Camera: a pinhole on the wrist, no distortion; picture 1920 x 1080 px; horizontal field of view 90.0 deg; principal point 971.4 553.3 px. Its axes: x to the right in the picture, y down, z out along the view. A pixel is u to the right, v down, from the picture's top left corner.
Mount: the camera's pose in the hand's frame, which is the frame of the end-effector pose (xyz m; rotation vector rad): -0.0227 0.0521 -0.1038 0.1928 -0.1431 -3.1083
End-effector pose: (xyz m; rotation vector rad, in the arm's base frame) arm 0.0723 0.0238 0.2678 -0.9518 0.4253 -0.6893
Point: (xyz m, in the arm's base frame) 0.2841 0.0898 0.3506
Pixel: 445 732
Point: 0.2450 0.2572 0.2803
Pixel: 897 404
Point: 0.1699 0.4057 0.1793
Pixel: 1281 104
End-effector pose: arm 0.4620 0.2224 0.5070 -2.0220 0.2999 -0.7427
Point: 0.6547 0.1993 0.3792
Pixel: 302 330
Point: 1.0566 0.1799 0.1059
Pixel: 239 65
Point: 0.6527 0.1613 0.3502
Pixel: 244 126
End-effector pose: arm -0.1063 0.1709 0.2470 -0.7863 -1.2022 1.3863
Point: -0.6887 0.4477 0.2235
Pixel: 127 358
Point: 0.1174 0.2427 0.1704
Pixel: behind the camera
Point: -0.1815 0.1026 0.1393
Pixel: 1108 265
